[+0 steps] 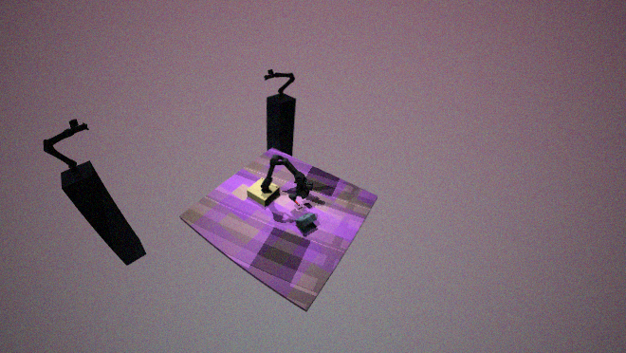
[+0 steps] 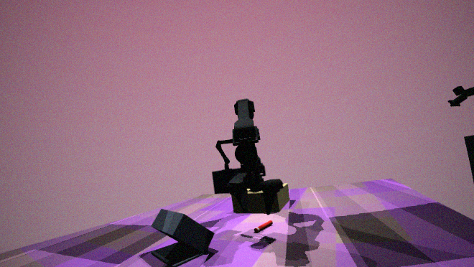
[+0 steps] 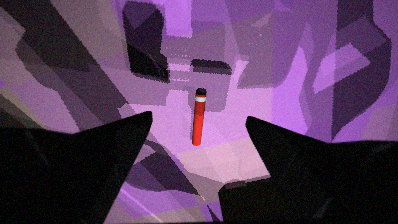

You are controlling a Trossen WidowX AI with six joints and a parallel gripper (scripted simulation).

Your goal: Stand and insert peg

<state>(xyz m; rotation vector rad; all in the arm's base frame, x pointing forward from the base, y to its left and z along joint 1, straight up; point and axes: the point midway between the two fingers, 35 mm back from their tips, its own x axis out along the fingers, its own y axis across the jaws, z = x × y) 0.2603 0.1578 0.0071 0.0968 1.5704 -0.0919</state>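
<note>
Now: the red peg 50 mm below my gripper tip and 10 mm behind it. Also, from my gripper tip: dark sloped panel: 190 mm ahead, 110 mm to the right.
</note>
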